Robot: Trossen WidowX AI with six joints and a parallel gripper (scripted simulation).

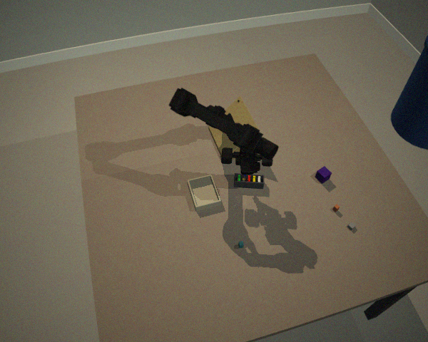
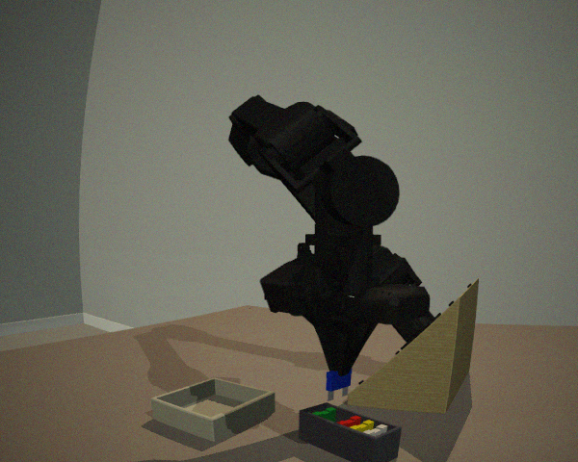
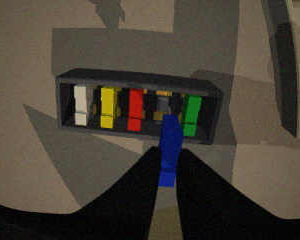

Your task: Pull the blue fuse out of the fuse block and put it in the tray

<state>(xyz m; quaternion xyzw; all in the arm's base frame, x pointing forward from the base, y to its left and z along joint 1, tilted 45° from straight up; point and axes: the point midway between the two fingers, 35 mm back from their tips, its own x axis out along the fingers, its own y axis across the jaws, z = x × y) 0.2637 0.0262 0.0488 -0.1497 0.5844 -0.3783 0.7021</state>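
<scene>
Now: gripper tip 17 cm to the left of the tray and 9 cm above it. The rest, counted from my gripper tip: purple cube: 7 cm ahead, 32 cm to the left, 7 cm below; blue fuse: 1 cm below.
</scene>
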